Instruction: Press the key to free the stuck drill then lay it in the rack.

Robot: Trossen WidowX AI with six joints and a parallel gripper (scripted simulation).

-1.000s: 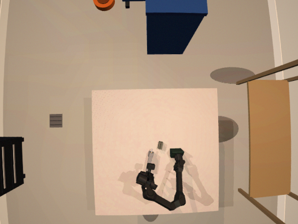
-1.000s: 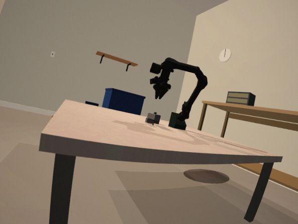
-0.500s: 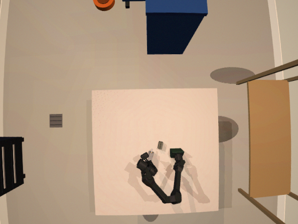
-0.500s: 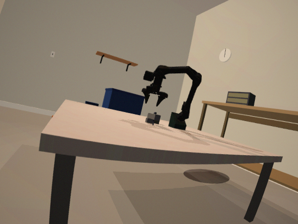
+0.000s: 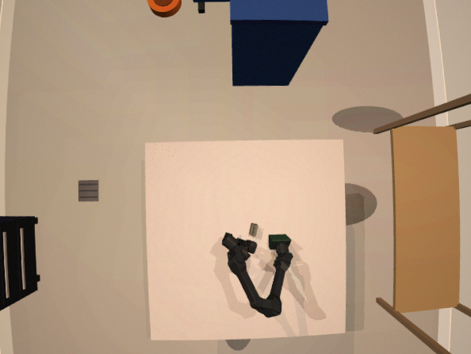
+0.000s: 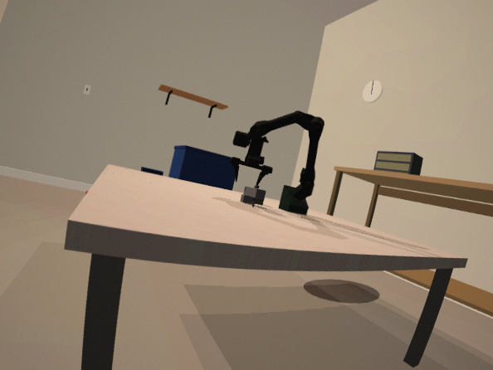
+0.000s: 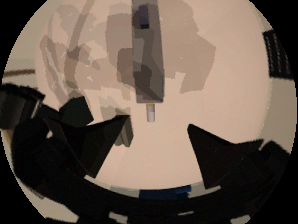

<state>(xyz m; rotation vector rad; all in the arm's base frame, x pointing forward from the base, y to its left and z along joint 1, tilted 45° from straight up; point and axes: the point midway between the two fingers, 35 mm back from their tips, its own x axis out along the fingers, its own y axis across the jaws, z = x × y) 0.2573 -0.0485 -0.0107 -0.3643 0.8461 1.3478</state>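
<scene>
Now: gripper tip 50 mm to the right of the tan drill and 30 mm above it. From my gripper tip the other things lie so: grey block (10 mm ahead, 110 mm to the left, 30 mm below); then rack (90 mm behind, 40 mm to the right, 60 mm below); then dark drill (20 mm ahead, 140 mm to the left, 20 mm below).
</scene>
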